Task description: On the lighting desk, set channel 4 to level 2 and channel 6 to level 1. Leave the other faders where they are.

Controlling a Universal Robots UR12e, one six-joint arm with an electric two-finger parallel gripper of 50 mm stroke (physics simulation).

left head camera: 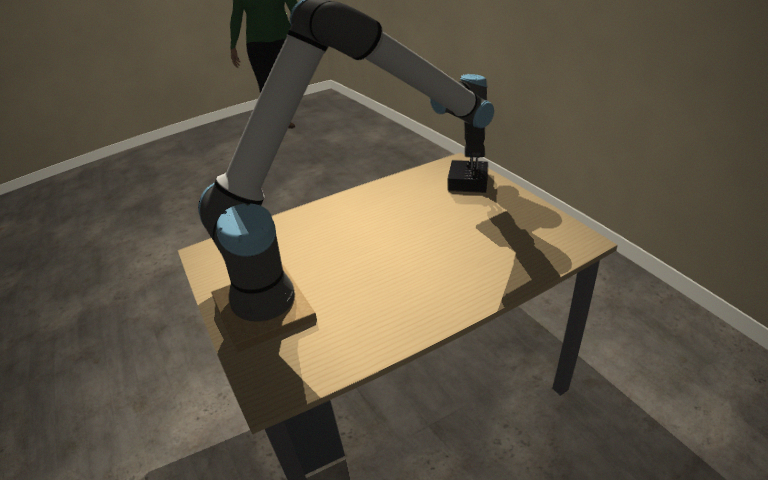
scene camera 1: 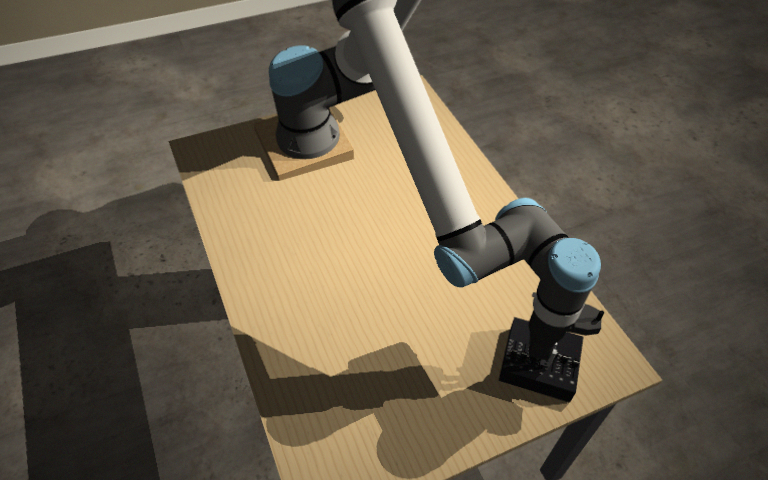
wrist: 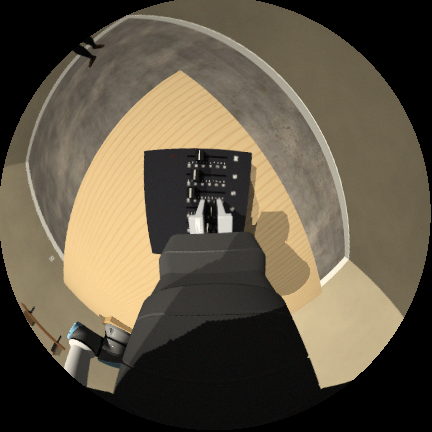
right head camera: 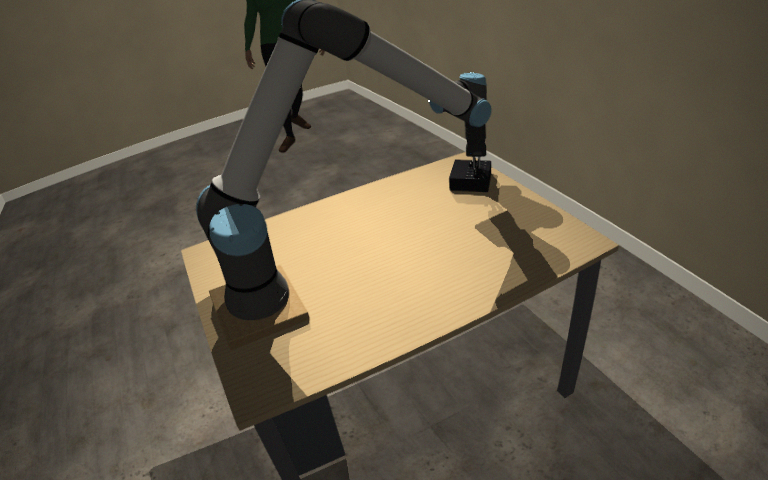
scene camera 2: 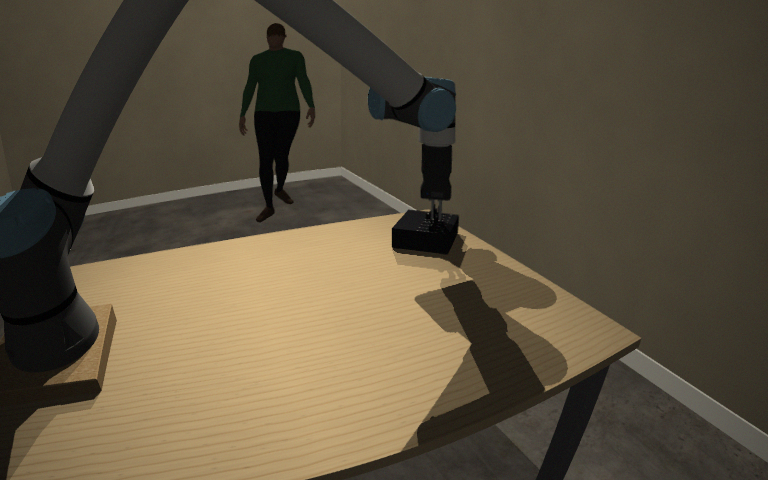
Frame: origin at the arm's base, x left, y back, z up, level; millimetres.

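Seen in the pictures: gripper, fingertip midpoint: (left head camera: 474, 167) (scene camera 1: 545, 360) (wrist: 210, 207) (right head camera: 476, 166) (scene camera 2: 436, 218); arm's base, link origin: (left head camera: 262, 297) (scene camera 1: 308, 136) (wrist: 118, 330) (right head camera: 257, 296) (scene camera 2: 55, 339).
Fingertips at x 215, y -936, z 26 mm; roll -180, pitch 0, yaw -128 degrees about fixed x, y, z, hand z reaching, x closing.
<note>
Offsets run from my fingertips to a thing's middle. Level surfaces: height alone.
The lighting desk {dz -29, dx +12, dy +21 mm} (left head camera: 458, 184) (right head camera: 463, 183) (scene camera 1: 529, 386) (scene camera 2: 416, 238) (wrist: 167, 200) is a black box near the table's far corner. My gripper (left head camera: 474, 169) (right head camera: 476, 170) (scene camera 1: 546, 362) (scene camera 2: 434, 221) (wrist: 210, 207) points down, its pale fingers shut on the channel 4 fader knob, which they mostly hide. In the wrist view that knob is right of the neighbouring knobs, towards the channel numbers; its exact level is hidden. The channel 6 knob {dz -1, dx +44, dy -12 mm} (wrist: 195, 175) and channel 5 knob {dz -1, dx +31, dy +6 mm} (wrist: 191, 192) stand near the left ends of their slots. The M fader knob {dz -1, dx +58, dy -32 mm} (wrist: 200, 155) is farther up.
The lower channels are hidden under the gripper in the wrist view. The wooden table {dz -63 mm} (left head camera: 385, 254) (right head camera: 385, 254) (scene camera 1: 317, 254) (scene camera 2: 254, 339) (wrist: 110, 200) carries the arm's base at its other end. A person (scene camera 2: 277, 82) in a green top stands beyond the table.
</note>
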